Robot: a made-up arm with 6 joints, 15 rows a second.
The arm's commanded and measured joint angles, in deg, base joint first. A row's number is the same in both.
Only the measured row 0 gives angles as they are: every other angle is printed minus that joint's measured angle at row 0.
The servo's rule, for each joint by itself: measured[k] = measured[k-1] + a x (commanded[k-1-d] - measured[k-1]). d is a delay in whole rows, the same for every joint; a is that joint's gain. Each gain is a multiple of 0.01, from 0.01 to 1. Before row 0 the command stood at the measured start. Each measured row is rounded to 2 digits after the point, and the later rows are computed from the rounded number. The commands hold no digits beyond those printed.
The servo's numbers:
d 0
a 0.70 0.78 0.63 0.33 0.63 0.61
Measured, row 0: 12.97 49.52 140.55 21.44 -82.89 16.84
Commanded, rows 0 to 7: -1.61 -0.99 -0.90 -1.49 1.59 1.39; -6.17 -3.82 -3.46 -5.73 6.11 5.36; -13.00 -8.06 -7.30 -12.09 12.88 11.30; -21.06 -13.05 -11.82 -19.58 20.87 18.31; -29.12 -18.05 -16.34 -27.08 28.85 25.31; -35.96 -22.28 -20.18 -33.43 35.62 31.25; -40.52 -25.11 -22.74 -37.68 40.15 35.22; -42.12 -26.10 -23.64 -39.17 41.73 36.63
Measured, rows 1 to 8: -1.13 -0.77 -0.57 -0.49 1.00 0.85; -4.66 -3.15 -2.39 -2.22 4.22 3.60; -10.50 -6.98 -5.48 -5.48 9.68 8.30; -17.89 -11.71 -9.47 -10.13 16.73 14.41; -25.75 -16.66 -13.80 -15.72 24.37 21.06; -32.90 -21.04 -17.82 -21.56 31.46 27.28; -38.23 -24.21 -20.92 -26.88 36.93 32.12; -40.95 -25.68 -22.63 -30.94 39.95 34.87
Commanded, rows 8 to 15: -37.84 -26.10 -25.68 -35.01 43.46 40.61; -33.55 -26.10 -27.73 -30.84 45.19 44.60; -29.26 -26.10 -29.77 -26.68 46.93 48.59; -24.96 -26.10 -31.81 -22.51 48.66 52.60; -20.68 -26.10 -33.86 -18.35 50.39 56.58; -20.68 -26.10 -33.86 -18.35 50.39 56.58; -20.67 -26.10 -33.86 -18.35 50.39 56.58; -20.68 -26.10 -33.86 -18.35 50.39 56.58
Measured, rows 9 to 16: -38.77 -26.01 -24.55 -32.28 42.16 38.37; -35.12 -26.08 -26.55 -31.80 44.07 42.17; -31.02 -26.10 -28.58 -30.11 45.87 46.09; -26.78 -26.10 -30.61 -27.60 47.63 50.06; -22.51 -26.10 -32.66 -24.55 49.37 54.04; -21.23 -26.10 -33.42 -22.50 50.01 55.59; -20.84 -26.10 -33.70 -21.13 50.25 56.19; -20.73 -26.10 -33.80 -20.21 50.34 56.43
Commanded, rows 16 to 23: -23.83 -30.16 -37.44 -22.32 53.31 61.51; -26.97 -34.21 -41.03 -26.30 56.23 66.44; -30.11 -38.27 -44.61 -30.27 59.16 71.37; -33.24 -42.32 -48.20 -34.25 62.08 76.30; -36.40 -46.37 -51.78 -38.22 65.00 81.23; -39.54 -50.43 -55.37 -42.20 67.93 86.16; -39.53 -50.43 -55.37 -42.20 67.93 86.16; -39.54 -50.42 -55.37 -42.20 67.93 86.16
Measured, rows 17 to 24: -22.90 -29.27 -36.09 -20.91 52.21 59.53; -25.75 -33.12 -39.20 -22.69 54.74 63.75; -28.80 -37.14 -42.61 -25.19 57.52 68.40; -31.91 -41.18 -46.13 -28.18 60.39 73.22; -35.05 -45.23 -49.69 -31.49 63.29 78.11; -38.19 -49.29 -53.27 -35.02 66.21 83.02; -39.13 -50.18 -54.59 -37.39 67.29 84.94; -39.42 -50.37 -55.08 -38.98 67.69 85.68
